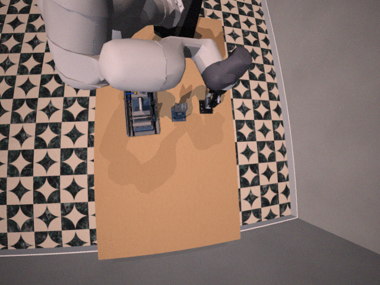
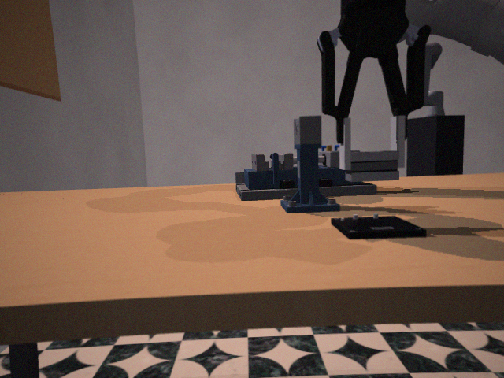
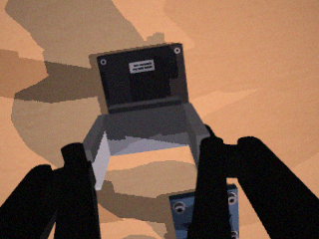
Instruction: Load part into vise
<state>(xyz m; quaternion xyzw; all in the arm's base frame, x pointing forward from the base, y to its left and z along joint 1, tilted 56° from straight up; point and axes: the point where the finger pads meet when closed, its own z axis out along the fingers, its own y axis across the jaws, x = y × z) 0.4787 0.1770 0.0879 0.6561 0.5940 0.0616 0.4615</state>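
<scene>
Right now my hand is 10 mm to the right of the infeed plate and 110 mm above it. Also, from my hand: work stop 30 mm behind, 360 mm to the right, 20 mm below; part 10 mm to the left, 30 mm below; air cylinder rod 130 mm behind, 380 mm to the right, 30 mm below.
</scene>
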